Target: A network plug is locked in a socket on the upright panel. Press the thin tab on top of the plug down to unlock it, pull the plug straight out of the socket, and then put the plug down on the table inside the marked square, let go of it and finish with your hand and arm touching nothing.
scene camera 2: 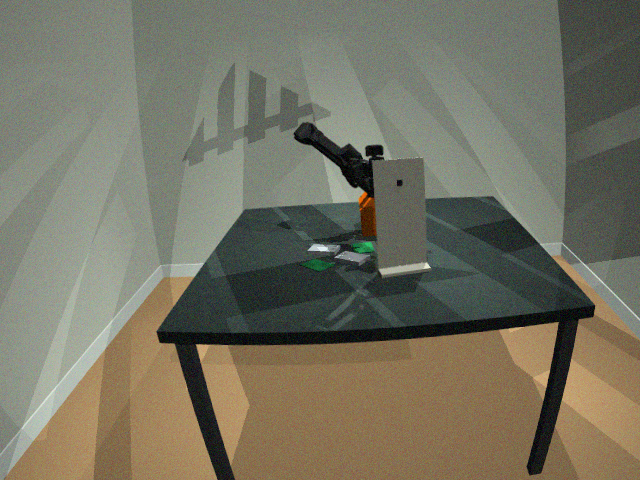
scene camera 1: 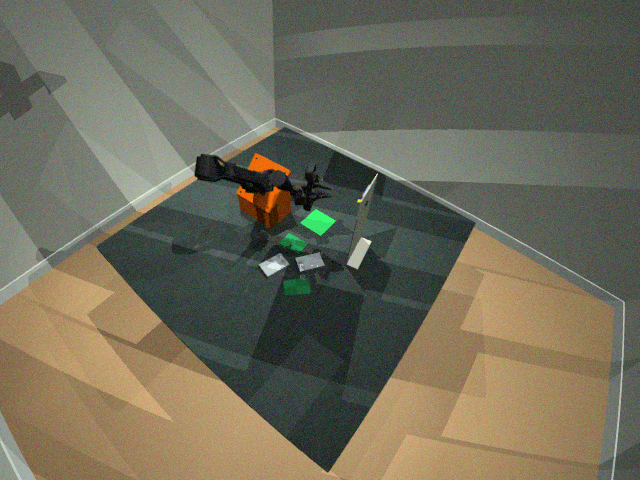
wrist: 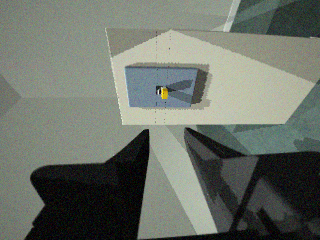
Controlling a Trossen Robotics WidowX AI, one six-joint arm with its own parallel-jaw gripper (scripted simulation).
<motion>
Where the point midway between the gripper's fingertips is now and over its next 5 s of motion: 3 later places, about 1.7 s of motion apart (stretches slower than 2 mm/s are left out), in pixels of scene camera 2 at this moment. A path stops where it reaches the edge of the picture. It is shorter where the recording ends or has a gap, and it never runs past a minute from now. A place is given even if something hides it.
My gripper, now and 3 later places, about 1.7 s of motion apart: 385, 174; 396, 181; 397, 181; 397, 180
</motion>
